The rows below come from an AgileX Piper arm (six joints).
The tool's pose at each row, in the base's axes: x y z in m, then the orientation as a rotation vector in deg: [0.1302 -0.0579 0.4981 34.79 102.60 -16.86]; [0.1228 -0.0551 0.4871 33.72 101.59 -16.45]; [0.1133 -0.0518 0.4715 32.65 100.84 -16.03]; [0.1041 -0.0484 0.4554 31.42 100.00 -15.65]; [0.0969 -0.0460 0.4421 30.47 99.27 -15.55]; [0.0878 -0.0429 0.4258 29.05 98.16 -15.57]
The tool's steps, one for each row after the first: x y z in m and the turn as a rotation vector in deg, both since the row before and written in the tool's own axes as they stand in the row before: [0.0126 -0.0028 -0.0041 -0.90 -1.16 -0.17]; [0.0174 -0.0039 -0.0050 -0.90 -0.91 -0.24]; [0.0178 -0.0036 -0.0050 -0.97 -1.04 -0.34]; [0.0145 -0.0030 -0.0039 -0.63 -0.90 -0.35]; [0.0178 -0.0035 -0.0055 -0.82 -1.38 -0.61]
